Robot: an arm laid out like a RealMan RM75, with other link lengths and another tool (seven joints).
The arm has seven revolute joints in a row. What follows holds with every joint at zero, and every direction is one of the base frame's.
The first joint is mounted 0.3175 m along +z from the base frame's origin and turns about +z.
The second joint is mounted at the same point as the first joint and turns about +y.
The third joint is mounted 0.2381 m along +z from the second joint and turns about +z.
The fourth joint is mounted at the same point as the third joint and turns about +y.
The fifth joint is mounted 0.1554 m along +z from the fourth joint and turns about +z.
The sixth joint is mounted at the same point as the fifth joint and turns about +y.
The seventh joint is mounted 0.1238 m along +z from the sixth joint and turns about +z.
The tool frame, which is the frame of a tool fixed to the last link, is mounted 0.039 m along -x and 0.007 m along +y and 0.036 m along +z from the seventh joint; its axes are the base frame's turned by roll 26.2, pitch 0 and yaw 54.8 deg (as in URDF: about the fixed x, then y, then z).
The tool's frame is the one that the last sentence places.
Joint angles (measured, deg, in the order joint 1, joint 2, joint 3, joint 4, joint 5, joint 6, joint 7), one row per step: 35.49 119.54 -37.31 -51.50 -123.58 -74.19 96.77; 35.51 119.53 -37.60 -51.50 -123.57 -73.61 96.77; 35.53 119.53 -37.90 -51.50 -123.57 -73.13 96.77; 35.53 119.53 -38.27 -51.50 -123.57 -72.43 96.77; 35.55 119.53 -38.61 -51.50 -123.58 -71.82 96.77; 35.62 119.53 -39.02 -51.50 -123.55 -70.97 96.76; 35.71 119.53 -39.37 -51.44 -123.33 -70.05 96.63; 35.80 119.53 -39.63 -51.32 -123.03 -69.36 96.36; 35.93 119.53 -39.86 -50.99 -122.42 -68.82 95.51; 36.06 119.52 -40.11 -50.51 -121.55 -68.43 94.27; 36.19 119.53 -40.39 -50.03 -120.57 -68.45 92.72; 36.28 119.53 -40.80 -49.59 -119.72 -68.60 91.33; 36.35 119.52 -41.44 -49.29 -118.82 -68.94 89.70; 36.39 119.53 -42.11 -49.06 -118.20 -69.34 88.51; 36.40 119.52 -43.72 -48.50 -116.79 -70.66 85.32
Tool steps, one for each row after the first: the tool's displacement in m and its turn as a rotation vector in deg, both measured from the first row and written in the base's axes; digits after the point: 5 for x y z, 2 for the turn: 0.00023 0.00105 -0.00003 0.31 -0.32 -0.06; 0.00031 0.00185 -0.00029 0.51 -0.62 -0.08; 0.00069 0.00298 -0.00046 0.86 -1.02 -0.16; 0.00089 0.00400 -0.00067 1.15 -1.39 -0.20; 0.00088 0.00562 -0.00069 1.62 -1.83 -0.23; 0.00056 0.00747 -0.00034 2.25 -2.14 -0.20; -0.00001 0.00882 -0.00015 2.74 -2.32 -0.03; -0.00142 0.00968 -0.00045 3.17 -2.42 0.60; -0.00336 0.01002 -0.00115 3.51 -2.44 1.55; -0.00619 0.00933 -0.00254 3.58 -2.43 2.93; -0.00882 0.00819 -0.00443 3.42 -2.47 4.26; -0.01224 0.00636 -0.00673 3.11 -2.72 6.04; -0.01504 0.00435 -0.00938 2.60 -2.95 7.49; -0.02124 -0.00195 -0.01602 1.16 -3.60 11.30
